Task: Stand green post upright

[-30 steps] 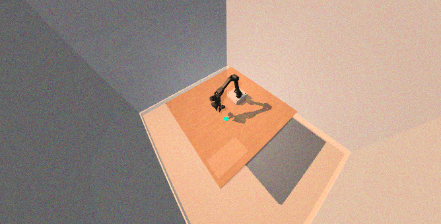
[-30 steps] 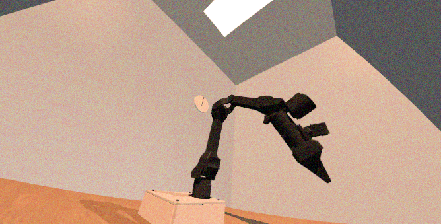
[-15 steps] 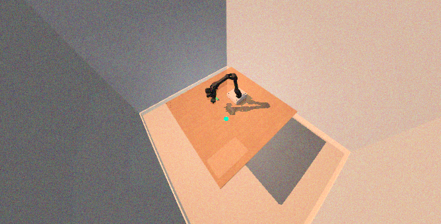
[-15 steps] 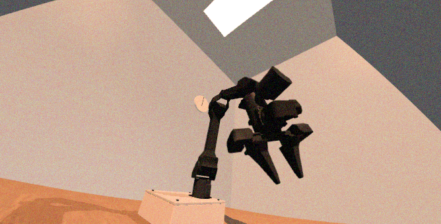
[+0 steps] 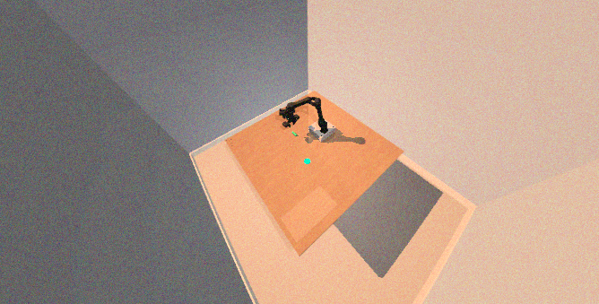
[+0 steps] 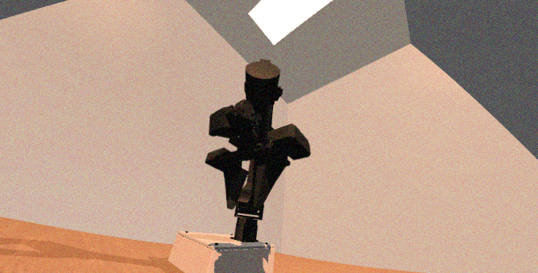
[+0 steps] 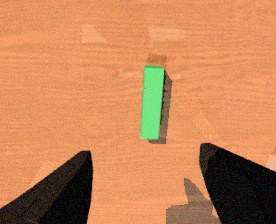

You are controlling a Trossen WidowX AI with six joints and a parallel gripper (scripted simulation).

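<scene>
Right now my gripper tip is 1 cm past the green post, 1 cm to the right of it and 12 cm above it. Round my gripper tip: cyan circle: 12 cm ahead, 35 cm to the left, 12 cm below.
</scene>
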